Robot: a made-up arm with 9 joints. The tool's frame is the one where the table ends. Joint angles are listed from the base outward.
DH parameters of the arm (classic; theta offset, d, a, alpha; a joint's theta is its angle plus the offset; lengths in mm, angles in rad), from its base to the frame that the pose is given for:
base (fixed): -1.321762 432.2 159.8 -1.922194
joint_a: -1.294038 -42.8 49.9 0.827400
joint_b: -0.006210 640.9 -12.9 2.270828
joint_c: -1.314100 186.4 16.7 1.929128
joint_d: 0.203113 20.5 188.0 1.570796
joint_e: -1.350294 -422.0 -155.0 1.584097
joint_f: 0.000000 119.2 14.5 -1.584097
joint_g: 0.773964 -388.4 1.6 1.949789
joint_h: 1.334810 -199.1 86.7 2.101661
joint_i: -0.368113 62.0 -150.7 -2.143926
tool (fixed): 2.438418 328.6 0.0 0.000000
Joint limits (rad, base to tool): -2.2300..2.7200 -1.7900..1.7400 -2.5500..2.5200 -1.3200..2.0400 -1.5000..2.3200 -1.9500..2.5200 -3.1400..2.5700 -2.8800..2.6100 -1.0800..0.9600
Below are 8 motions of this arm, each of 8 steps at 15 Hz.
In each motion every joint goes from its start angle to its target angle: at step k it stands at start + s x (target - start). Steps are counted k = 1, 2, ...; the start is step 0. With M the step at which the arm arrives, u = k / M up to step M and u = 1 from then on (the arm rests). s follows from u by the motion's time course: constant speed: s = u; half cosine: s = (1 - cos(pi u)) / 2; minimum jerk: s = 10 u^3 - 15 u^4 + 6 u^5.
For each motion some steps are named. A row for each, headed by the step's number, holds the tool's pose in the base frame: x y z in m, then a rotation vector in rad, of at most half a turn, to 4 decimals.
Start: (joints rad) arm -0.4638 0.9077 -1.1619 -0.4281 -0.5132 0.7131 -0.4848 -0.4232 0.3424
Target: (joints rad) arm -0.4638 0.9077 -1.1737 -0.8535 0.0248 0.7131 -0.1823 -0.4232 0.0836
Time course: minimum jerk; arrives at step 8
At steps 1, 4, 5, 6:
1: -0.3992 0.3142 0.9602 0.5893 0.6946 2.4336
4: -0.4433 0.1582 0.8287 0.7624 0.2158 2.4418
5: -0.4528 0.0879 0.7506 0.8539 -0.0137 2.4598
6: -0.4539 0.0377 0.6841 0.9283 -0.1914 2.4781

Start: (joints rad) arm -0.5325 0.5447 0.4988 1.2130 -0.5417 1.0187 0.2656 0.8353 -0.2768
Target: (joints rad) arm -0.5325 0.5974 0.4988 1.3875 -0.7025 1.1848 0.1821 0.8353 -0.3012
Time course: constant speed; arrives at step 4
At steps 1, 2, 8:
1: -0.0798 0.7215 0.1758 1.7504 1.1276 1.3628
2: -0.0515 0.7137 0.1640 1.8164 1.0615 1.2854
8: 0.0001 0.6918 0.1412 1.9394 0.9159 1.1344

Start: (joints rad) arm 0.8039 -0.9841 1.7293 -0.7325 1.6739 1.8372 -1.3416 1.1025 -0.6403
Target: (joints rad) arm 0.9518 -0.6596 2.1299 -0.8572 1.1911 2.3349 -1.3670 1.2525 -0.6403
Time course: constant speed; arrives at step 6
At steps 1, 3, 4, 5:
1: -0.0032 0.3279 1.2490 -0.3317 -0.7030 0.4532
3: 0.1234 0.3277 1.2836 -0.3382 -0.3627 0.6700
4: 0.1826 0.3269 1.2870 -0.3381 -0.1899 0.7730
5: 0.2368 0.3255 1.2817 -0.3381 -0.0162 0.8721

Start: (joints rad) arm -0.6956 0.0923 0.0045 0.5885 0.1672 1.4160 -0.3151 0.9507 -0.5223
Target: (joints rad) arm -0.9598 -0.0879 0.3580 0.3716 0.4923 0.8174 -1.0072 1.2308 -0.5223
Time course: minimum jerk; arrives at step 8
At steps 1, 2, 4, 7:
1: -0.3582 0.5898 0.1950 -1.5204 -1.3750 -1.2268
2: -0.4018 0.5676 0.1583 -1.4448 -1.5169 -1.1461
4: -0.5612 0.3866 -0.0138 -1.1237 -2.0801 -0.6715
7: -0.6224 0.0418 -0.1576 -0.7855 -2.5816 0.0708

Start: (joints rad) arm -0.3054 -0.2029 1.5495 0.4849 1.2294 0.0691 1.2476 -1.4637 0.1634
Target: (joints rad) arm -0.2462 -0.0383 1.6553 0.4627 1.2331 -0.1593 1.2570 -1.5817 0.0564
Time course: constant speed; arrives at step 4
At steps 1, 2, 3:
1: -0.5953 -0.1883 0.2091 0.2337 -0.7401 1.5820
2: -0.5923 -0.1920 0.2205 0.2940 -0.7766 1.5717
3: -0.5881 -0.1958 0.2310 0.3550 -0.8139 1.5606

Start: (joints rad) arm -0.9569 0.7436 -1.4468 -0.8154 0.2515 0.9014 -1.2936 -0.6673 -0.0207
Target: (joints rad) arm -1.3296 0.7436 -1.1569 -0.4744 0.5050 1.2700 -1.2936 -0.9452 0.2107
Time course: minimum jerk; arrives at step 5
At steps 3, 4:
3: -0.4911 -0.0671 0.4725 -0.4128 0.6086 2.8379
4: -0.4647 -0.0752 0.4802 -0.4207 0.6514 2.8218

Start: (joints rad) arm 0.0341 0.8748 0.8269 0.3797 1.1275 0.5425 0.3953 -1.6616 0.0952
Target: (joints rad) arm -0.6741 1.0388 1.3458 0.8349 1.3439 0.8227 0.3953 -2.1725 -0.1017
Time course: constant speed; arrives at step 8
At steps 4, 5, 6, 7, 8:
4: -0.4233 0.1461 1.0509 0.7810 0.2088 0.6117
5: -0.4501 0.1714 1.0050 0.6908 0.2133 0.6099
6: -0.4763 0.1886 0.9562 0.6015 0.2133 0.6118
7: -0.5008 0.1974 0.9058 0.5134 0.2096 0.6177
8: -0.5231 0.1979 0.8550 0.4267 0.2030 0.6275

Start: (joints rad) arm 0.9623 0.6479 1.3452 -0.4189 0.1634 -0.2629 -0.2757 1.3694 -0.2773
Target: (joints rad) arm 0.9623 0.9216 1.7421 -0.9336 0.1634 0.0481 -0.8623 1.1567 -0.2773
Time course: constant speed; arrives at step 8
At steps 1, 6, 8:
1: -0.1800 -0.5528 0.7135 0.5682 -1.1312 -1.4968
6: 0.1719 -0.7737 0.6363 0.9484 -1.3207 -0.9260
8: 0.3375 -0.8115 0.6183 1.1483 -1.3643 -0.6930

